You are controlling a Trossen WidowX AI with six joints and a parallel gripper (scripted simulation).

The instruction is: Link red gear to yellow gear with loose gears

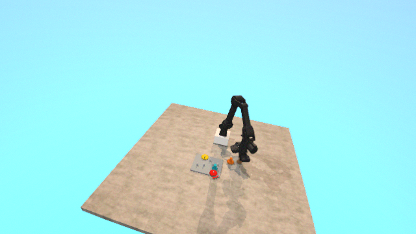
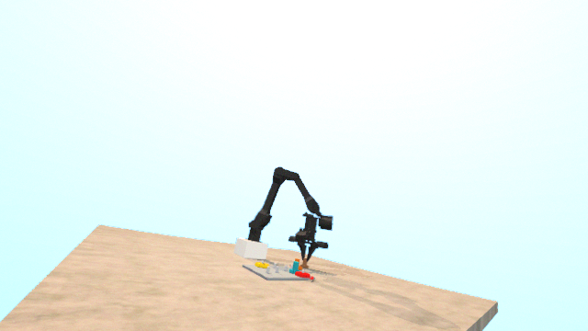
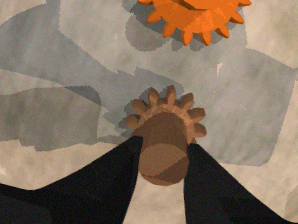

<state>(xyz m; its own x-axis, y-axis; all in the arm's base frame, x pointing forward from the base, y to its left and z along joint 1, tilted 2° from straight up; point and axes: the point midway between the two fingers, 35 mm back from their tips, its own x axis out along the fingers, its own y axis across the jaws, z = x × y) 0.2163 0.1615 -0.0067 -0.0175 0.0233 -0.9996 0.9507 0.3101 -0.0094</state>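
My gripper tip is 12 cm short of the teal gear, 17 cm to the left of it and 1 cm above it. Also, from my gripper tip: brown gear 1 cm below; red gear 16 cm ahead, 17 cm to the right, 1 cm below; orange gear 2 cm ahead, 7 cm to the right, 1 cm below.
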